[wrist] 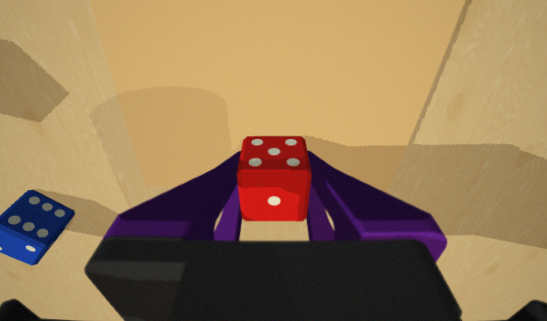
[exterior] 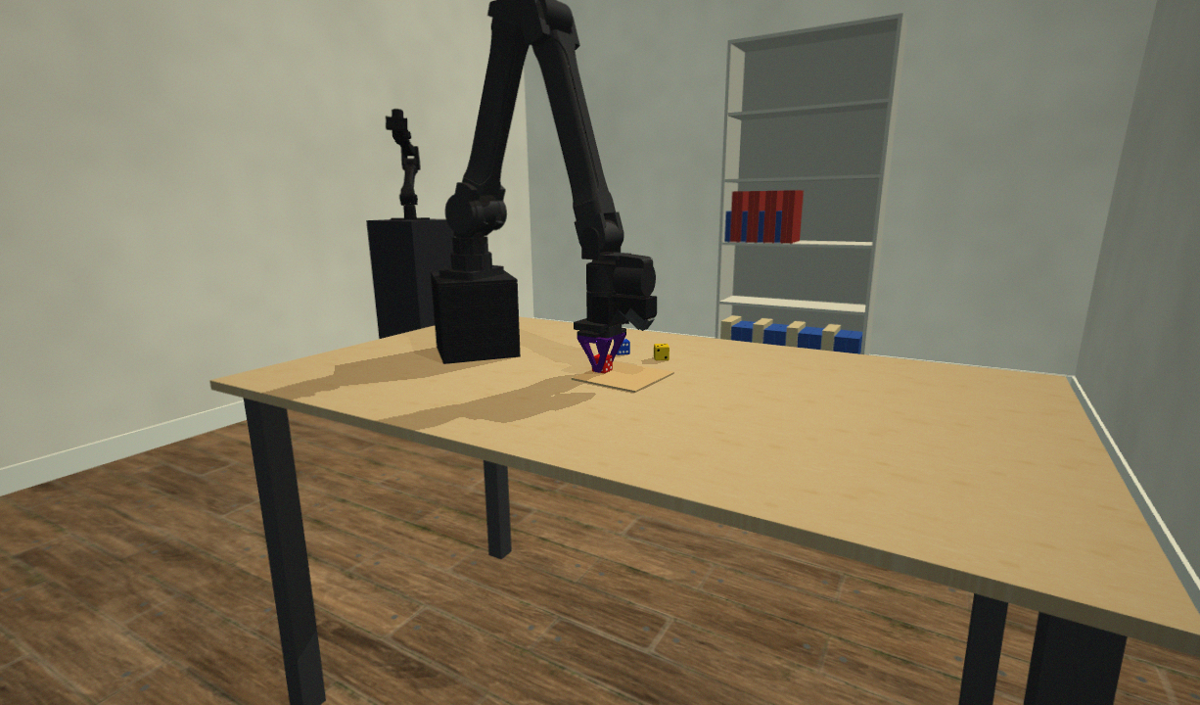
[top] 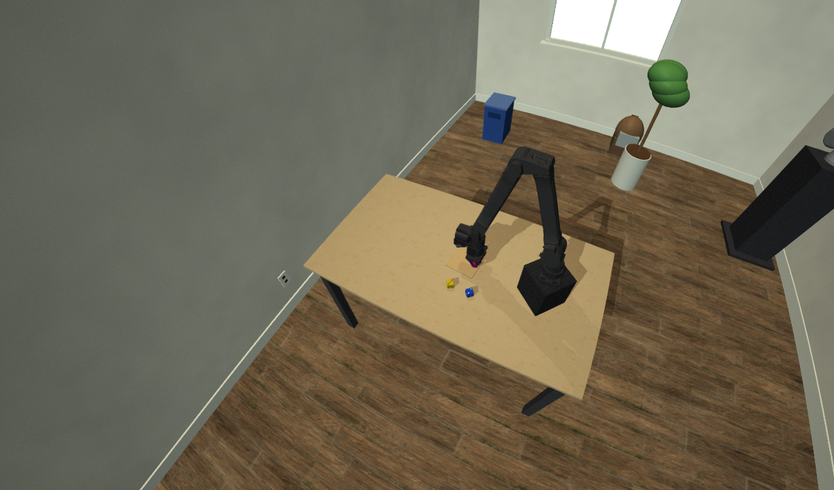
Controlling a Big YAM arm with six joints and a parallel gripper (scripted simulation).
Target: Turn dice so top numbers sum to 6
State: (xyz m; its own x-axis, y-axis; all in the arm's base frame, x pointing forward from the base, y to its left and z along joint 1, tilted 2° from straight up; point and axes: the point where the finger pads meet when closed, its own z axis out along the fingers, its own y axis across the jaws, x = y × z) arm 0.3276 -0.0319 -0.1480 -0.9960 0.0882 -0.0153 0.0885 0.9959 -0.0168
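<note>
My hand is 1 cm below the red die. The rest, counted from my hand: blue die 3 cm behind, 16 cm to the left; then yellow die 6 cm ahead, 15 cm to the left; then tan mat 5 cm ahead, 1 cm below.
</note>
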